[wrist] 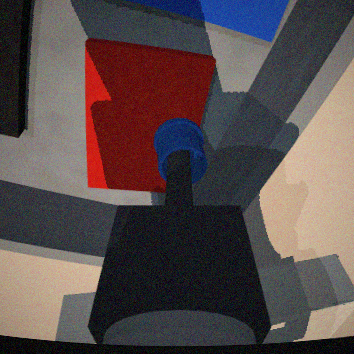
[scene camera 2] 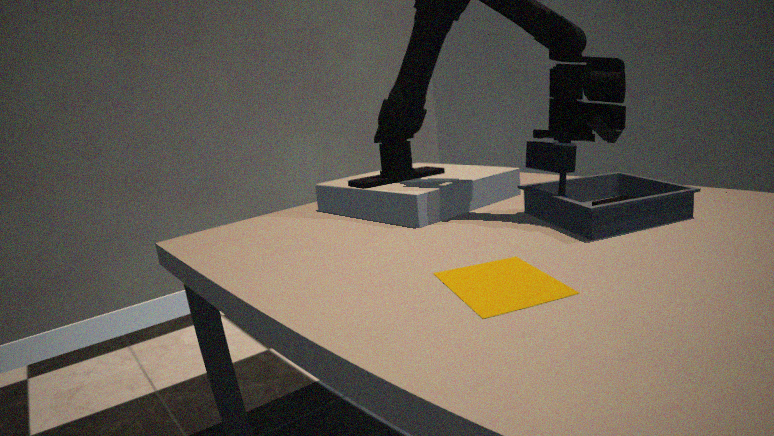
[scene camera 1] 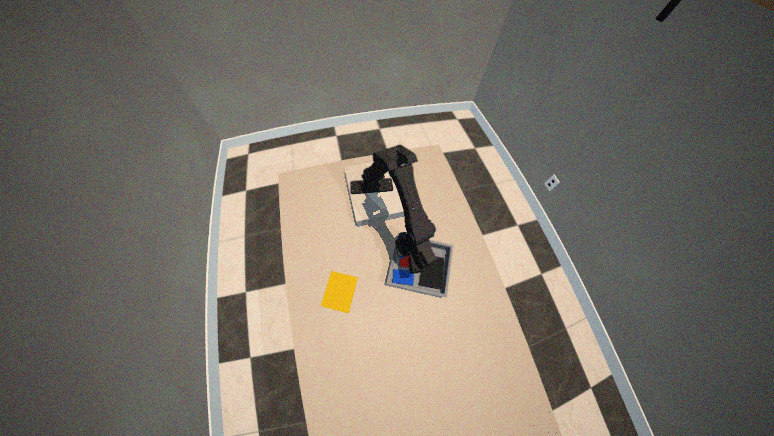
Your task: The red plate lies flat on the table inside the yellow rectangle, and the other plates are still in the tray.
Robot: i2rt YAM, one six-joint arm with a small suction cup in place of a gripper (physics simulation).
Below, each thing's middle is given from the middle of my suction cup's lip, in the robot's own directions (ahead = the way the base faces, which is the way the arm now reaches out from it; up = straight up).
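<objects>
The red plate (wrist: 130,89) is 2 cm to the left of my suction cup, 1 cm ahead of it and 1 cm below it. Going by their middles, the red plate is the nearest to my suction cup of the things named here. The black plate (wrist: 21,21) is 12 cm to the left of my suction cup, 9 cm ahead of it and 1 cm below it, whereas the blue plate (wrist: 262,26) is 1 cm to the right of my suction cup, 9 cm ahead of it and 1 cm below it. As for the yellow rectangle (scene camera 2: 498,287), it is 28 cm to the right of my suction cup, 12 cm ahead of it and 2 cm below it. Going by their middles, the yellow rectangle is the farthest from my suction cup of the things named here.
</objects>
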